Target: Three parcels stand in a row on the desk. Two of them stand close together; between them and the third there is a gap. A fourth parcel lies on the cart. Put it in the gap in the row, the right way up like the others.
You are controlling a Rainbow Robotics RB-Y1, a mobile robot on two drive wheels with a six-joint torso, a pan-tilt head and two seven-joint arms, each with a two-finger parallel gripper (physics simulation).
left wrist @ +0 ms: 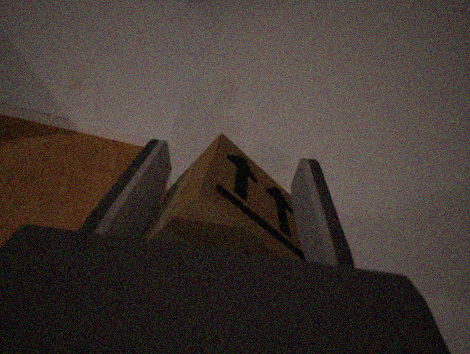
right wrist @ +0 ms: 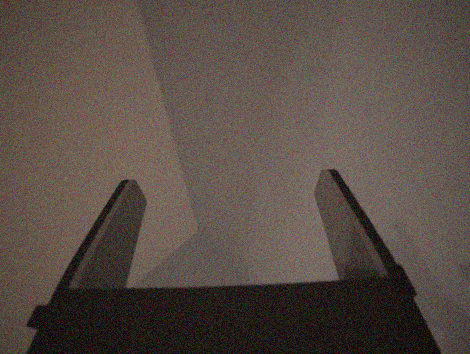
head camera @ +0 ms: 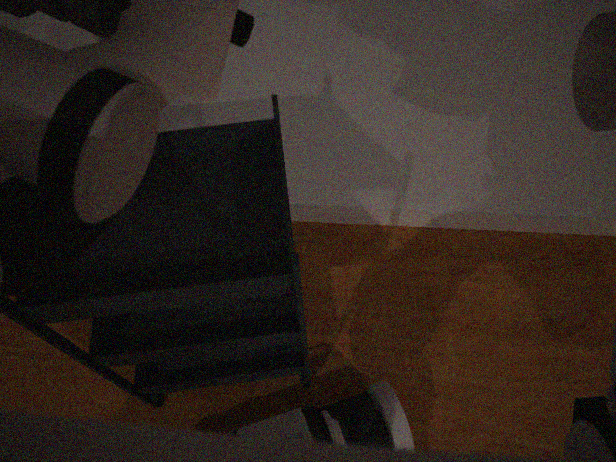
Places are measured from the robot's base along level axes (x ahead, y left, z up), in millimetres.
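Where they show: left gripper, fingertip midpoint: [left wrist: 232, 163]; right gripper, fingertip midpoint: [right wrist: 228, 186].
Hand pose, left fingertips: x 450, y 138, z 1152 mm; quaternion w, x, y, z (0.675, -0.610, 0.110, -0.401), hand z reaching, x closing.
Note:
After its pixels a point has its place.
My left gripper [left wrist: 232, 163] {x 450, y 138, z 1152 mm} is shut on a brown cardboard parcel [left wrist: 262, 200] {x 440, y 109, z 1157 mm} in the left wrist view. One corner of the parcel points up between the two fingers, and a side face shows two black arrows above a black bar; the arrows point towards the top of that view. The lower part of the parcel is hidden behind the gripper body. My right gripper [right wrist: 228, 186] {x 175, y -353, z 1387 mm} is open and empty, with plain wall behind it. The dark cart [head camera: 215, 200] {x 401, y -11, z 663 mm} stands left of centre in the head view; no parcel shows on its visible part. The desk and the row of parcels cannot be made out.
A pale arm part with a dark ring [head camera: 60, 150] hides the left side of the cart. A grey wall [head camera: 450, 165] {x 558, y -664, z 317 mm} stands behind the wooden floor [head camera: 500, 310] {x 199, y -734, z 0 mm}. A dark and white rounded part [head camera: 400, 425] shows at the bottom. The picture is dim and grainy.

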